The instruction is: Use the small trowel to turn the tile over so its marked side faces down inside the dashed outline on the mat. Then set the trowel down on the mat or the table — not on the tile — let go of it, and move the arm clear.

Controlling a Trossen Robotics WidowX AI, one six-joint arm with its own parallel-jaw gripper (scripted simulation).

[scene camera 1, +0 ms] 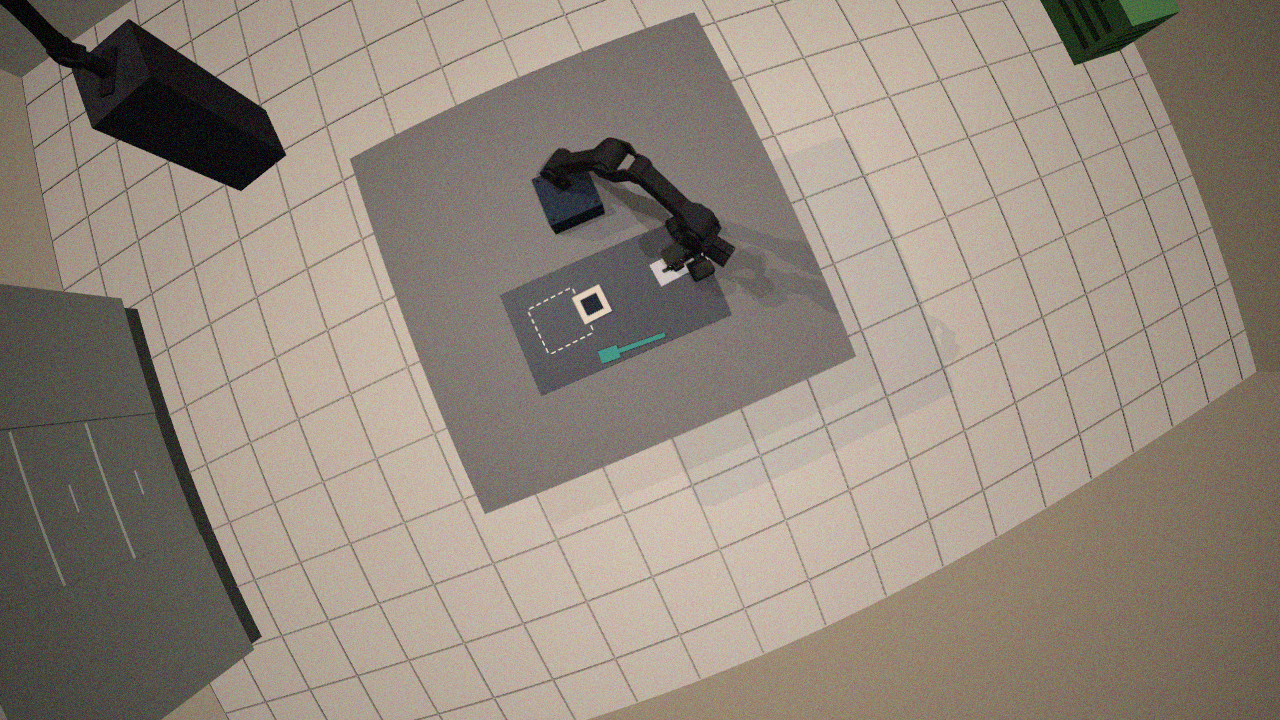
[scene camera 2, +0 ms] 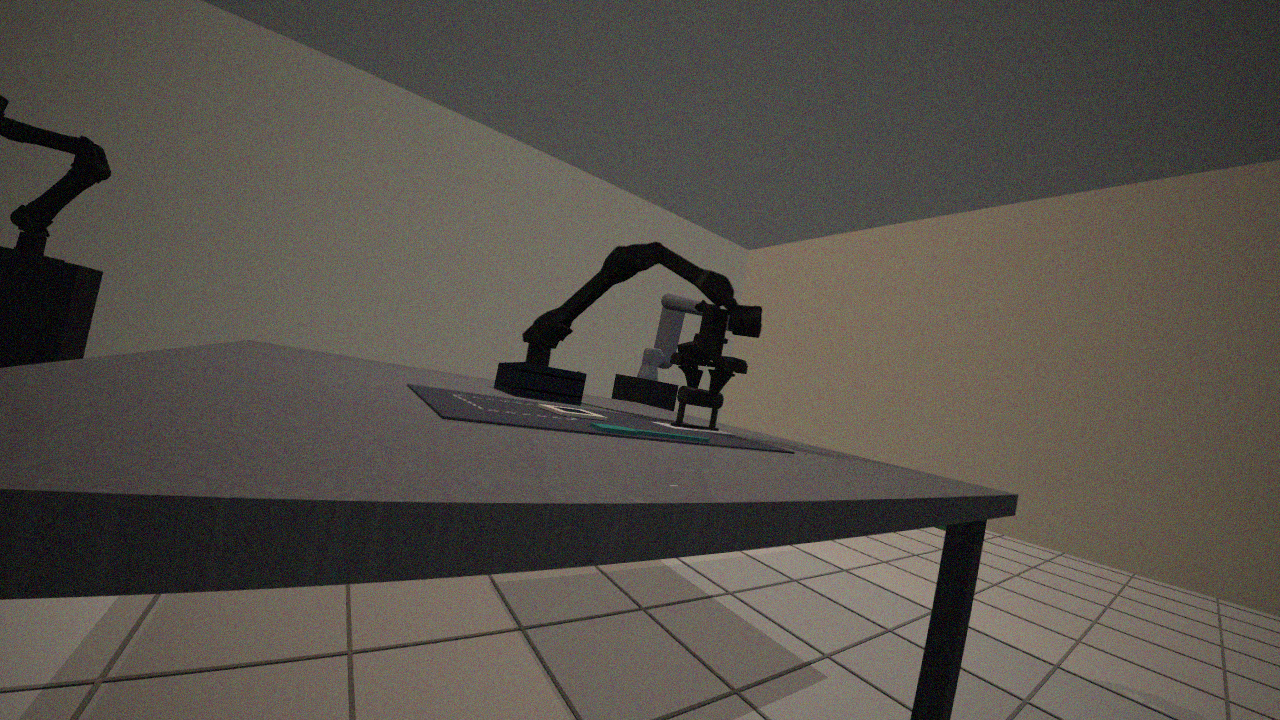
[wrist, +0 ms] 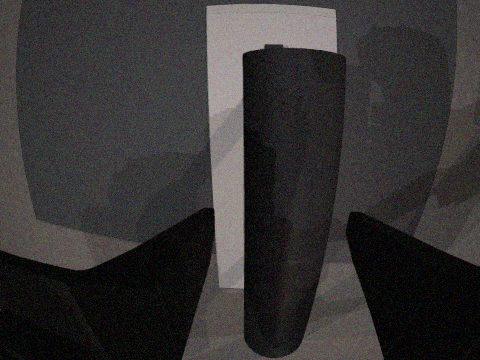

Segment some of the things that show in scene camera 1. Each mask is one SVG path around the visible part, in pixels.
The gripper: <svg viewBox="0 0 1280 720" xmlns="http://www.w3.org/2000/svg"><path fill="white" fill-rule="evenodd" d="M667 219L665 227L673 243L664 250L661 250L661 256L670 270L678 272L683 269L683 263L692 256L693 260L685 265L694 282L712 275L715 272L715 268L710 259L707 260L705 256L702 256L698 249L690 250L686 248L682 242L683 232L676 229L675 217Z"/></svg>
A tile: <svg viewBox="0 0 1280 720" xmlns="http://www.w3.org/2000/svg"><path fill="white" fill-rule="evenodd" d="M599 285L572 298L584 324L612 311Z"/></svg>
